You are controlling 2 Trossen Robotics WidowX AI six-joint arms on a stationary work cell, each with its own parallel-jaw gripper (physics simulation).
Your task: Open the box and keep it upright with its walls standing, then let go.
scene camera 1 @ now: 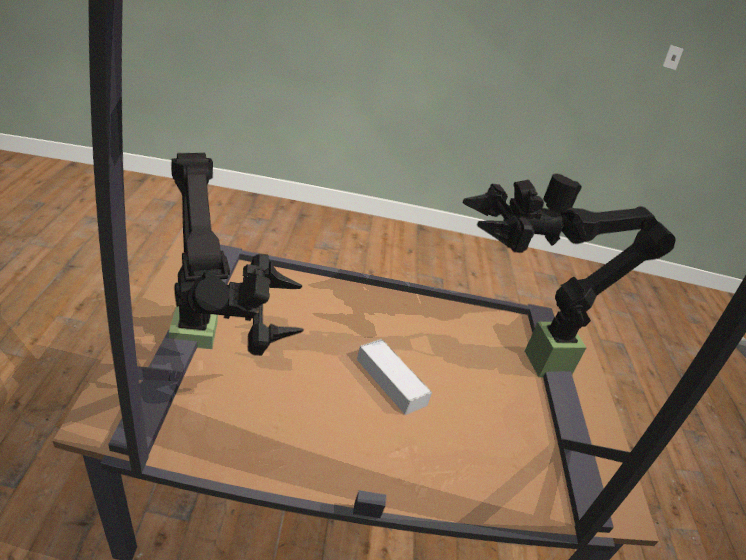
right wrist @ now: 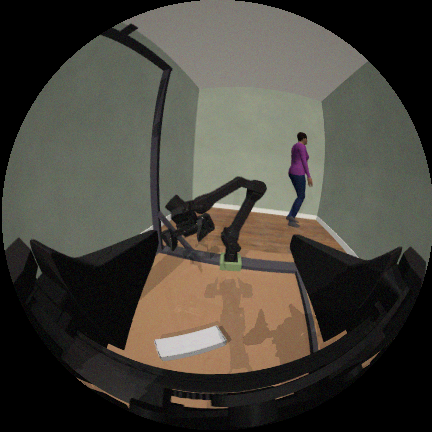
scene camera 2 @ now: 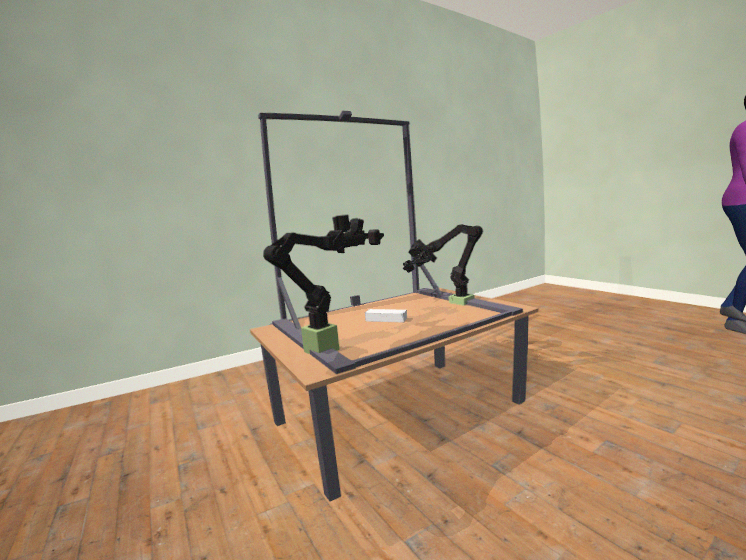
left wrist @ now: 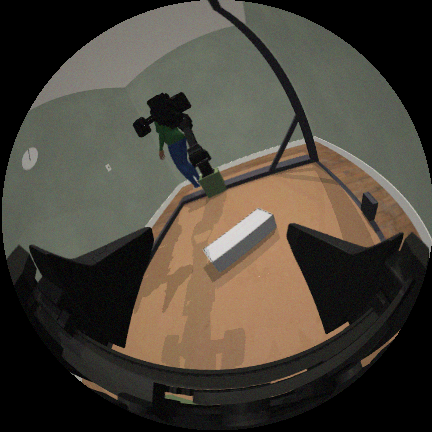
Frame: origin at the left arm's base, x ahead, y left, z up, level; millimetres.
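Seen in the pictures: left gripper, fingertip midpoint: [scene camera 1: 302, 308] [right wrist: 184, 245] [scene camera 2: 409, 265] [left wrist: 221, 232]; right gripper, fingertip midpoint: [scene camera 1: 470, 212] [right wrist: 227, 240] [left wrist: 149, 110]; left arm's base, link origin: [scene camera 1: 193, 320] [right wrist: 230, 257] [scene camera 2: 461, 295]; right arm's base, link origin: [scene camera 1: 562, 334] [scene camera 2: 318, 326] [left wrist: 207, 173].
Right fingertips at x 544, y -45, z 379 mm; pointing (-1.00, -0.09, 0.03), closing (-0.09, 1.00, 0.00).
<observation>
Pixels of each thing's top centre, then the offset from my right fingertips to it. Level surfaces: height alone.
- long white box, top centre: [scene camera 1: 395, 368] [left wrist: 237, 231] [right wrist: 189, 341] [scene camera 2: 385, 311] dx -84, dy -66, dz -373 mm
- wooden table, surface height: dz -418 mm
- small dark block, top centre: [scene camera 1: 372, 496] [left wrist: 369, 196] [scene camera 2: 355, 295] dx -171, dy -415, dz -360 mm
- green base, top centre: [scene camera 1: 562, 334] [scene camera 2: 318, 326] [left wrist: 208, 173] dx +350, dy +30, dz -316 mm
A long white box [scene camera 1: 391, 372] [scene camera 2: 386, 315] [left wrist: 242, 239] [right wrist: 190, 342] lies flat near the middle of the table, set at a slant. Its top looks shut, and no raised flap shows. My left gripper [scene camera 1: 301, 308] [left wrist: 221, 232] is open and empty. In scene camera 1 it hangs above the table to the left of the box, pointing right, apart from it. My right gripper [scene camera 1: 471, 212] is open and empty. It is raised high at the upper right in scene camera 1, well away from the box. The box's underside is hidden.
The wooden table [scene camera 1: 289, 415] [scene camera 2: 373, 343] has a dark frame around its top. Dark uprights [scene camera 1: 108, 198] [scene camera 2: 269, 180] stand at its corners. A small dark block [scene camera 1: 369, 503] sits on the frame's near edge. A green base [scene camera 1: 554, 352] [scene camera 2: 320, 338] carries the right arm.
</observation>
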